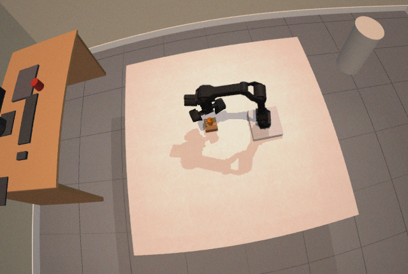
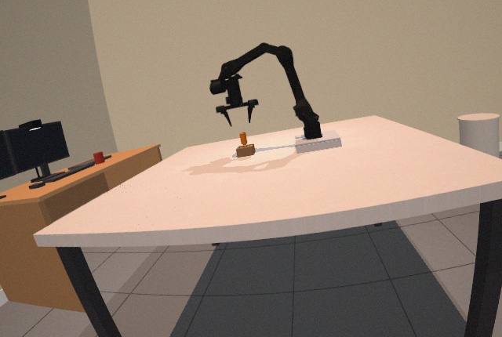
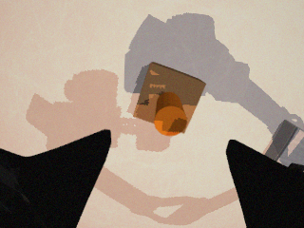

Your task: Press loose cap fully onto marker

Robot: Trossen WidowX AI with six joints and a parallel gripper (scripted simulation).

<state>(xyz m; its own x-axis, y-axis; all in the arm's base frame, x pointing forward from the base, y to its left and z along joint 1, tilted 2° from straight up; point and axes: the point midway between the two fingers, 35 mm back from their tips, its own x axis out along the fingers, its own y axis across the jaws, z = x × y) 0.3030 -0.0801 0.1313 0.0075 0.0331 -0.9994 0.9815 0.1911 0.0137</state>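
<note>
My gripper tip is now 6 cm above the orange cap. Also, from my gripper tip: orange marker (7 cm below); holder block (12 cm below).
</note>
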